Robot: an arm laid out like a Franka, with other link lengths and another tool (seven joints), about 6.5 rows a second.
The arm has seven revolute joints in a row. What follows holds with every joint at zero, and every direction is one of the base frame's. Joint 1 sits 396.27 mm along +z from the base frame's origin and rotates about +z. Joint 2 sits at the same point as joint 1 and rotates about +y. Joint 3 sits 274.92 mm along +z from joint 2 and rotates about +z. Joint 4 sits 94.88 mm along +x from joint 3 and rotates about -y. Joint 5 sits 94.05 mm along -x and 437.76 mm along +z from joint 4 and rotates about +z. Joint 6 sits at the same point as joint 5 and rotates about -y. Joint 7 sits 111.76 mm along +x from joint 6 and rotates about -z. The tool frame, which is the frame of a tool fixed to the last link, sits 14 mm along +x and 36 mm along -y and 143.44 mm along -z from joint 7; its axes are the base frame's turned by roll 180, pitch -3.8 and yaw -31.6 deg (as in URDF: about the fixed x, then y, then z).
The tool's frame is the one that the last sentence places.
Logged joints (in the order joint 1, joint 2, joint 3, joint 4, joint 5, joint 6, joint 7), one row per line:
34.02, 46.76, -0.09, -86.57, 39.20, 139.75, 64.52
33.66, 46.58, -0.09, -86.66, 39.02, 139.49, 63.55
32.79, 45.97, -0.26, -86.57, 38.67, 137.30, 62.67
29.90, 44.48, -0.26, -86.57, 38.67, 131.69, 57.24
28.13, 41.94, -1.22, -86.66, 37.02, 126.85, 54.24
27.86, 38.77, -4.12, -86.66, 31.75, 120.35, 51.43
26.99, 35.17, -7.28, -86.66, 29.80, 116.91, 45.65
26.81, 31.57, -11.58, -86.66, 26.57, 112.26, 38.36
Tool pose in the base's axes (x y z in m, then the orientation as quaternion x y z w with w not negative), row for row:
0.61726, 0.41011, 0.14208, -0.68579, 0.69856, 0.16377, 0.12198
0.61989, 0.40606, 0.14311, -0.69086, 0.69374, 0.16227, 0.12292
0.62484, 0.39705, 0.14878, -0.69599, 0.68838, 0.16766, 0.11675
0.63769, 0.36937, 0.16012, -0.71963, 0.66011, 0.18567, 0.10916
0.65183, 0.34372, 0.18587, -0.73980, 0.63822, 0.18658, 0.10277
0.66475, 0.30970, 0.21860, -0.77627, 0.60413, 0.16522, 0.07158
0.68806, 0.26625, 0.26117, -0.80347, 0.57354, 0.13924, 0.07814
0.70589, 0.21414, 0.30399, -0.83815, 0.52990, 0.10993, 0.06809
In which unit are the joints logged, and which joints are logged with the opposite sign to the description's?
The joints are logged in degrees. Opposite sign: none.
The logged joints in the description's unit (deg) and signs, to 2 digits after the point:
34.02, 46.76, -0.09, -86.57, 39.20, 139.75, 64.52
33.66, 46.58, -0.09, -86.66, 39.02, 139.49, 63.55
32.79, 45.97, -0.26, -86.57, 38.67, 137.30, 62.67
29.90, 44.48, -0.26, -86.57, 38.67, 131.69, 57.24
28.13, 41.94, -1.22, -86.66, 37.02, 126.85, 54.24
27.86, 38.77, -4.12, -86.66, 31.75, 120.35, 51.43
26.99, 35.17, -7.28, -86.66, 29.80, 116.91, 45.65
26.81, 31.57, -11.58, -86.66, 26.57, 112.26, 38.36

